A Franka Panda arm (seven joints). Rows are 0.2 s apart.
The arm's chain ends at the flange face. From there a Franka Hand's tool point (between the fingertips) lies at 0.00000 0.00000 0.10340 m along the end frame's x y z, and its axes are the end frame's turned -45 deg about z.
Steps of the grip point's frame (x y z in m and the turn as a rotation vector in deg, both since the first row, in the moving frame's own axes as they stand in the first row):
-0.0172 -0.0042 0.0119 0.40 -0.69 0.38
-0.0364 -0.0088 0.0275 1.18 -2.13 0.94
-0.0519 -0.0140 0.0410 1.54 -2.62 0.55
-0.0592 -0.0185 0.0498 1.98 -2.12 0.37
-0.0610 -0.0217 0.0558 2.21 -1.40 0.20
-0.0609 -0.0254 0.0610 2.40 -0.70 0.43
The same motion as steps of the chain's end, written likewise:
-0.0137 0.0088 0.0119 -0.21 -0.77 0.38
-0.0277 0.0183 0.0276 -0.67 -2.34 0.94
-0.0413 0.0254 0.0411 -0.76 -2.94 0.55
-0.0497 0.0286 0.0499 -0.10 -2.90 0.37
-0.0539 0.0288 0.0559 0.57 -2.55 0.20
-0.0571 0.0273 0.0611 1.20 -2.19 0.43

